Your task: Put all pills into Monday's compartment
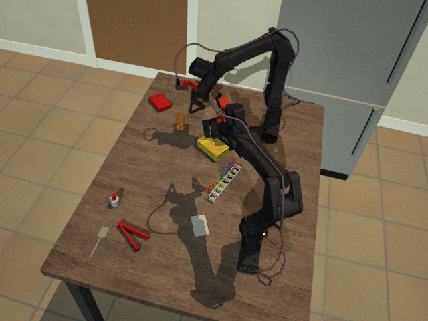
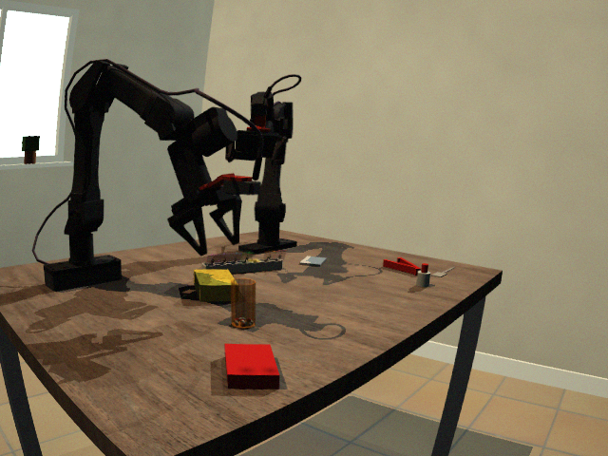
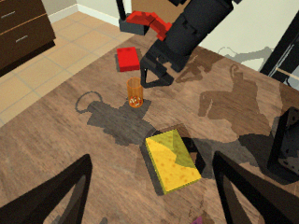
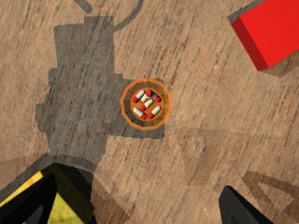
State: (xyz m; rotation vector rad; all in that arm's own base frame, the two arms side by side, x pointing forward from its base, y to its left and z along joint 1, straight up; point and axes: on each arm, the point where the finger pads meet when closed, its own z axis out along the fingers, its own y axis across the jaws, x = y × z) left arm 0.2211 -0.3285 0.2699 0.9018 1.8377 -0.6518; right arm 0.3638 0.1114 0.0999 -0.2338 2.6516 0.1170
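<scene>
My right hand is 11 cm above the orange pill bottle, 5 cm short of it and 1 cm to the right of it. Also, from my right hand: white card (51 cm to the left, 16 cm behind, 13 cm below).
</scene>
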